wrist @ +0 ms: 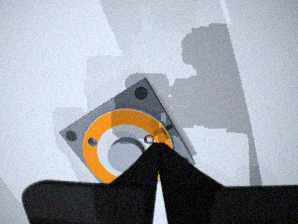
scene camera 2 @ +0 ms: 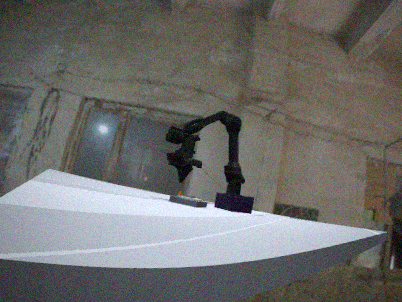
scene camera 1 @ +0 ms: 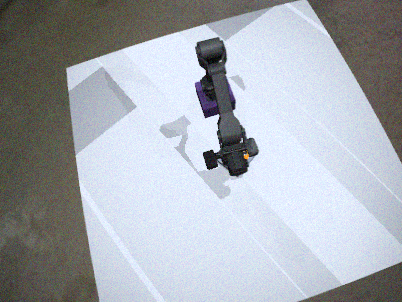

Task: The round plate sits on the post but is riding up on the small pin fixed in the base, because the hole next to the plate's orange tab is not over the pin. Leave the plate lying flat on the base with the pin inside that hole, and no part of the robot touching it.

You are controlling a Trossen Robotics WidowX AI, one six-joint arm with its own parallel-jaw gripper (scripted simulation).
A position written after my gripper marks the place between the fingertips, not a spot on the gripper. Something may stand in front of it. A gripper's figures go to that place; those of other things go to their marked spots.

Labels:
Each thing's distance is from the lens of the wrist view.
my gripper (wrist: 158,148): 11 cm
grey base (wrist: 141,96): 16 cm

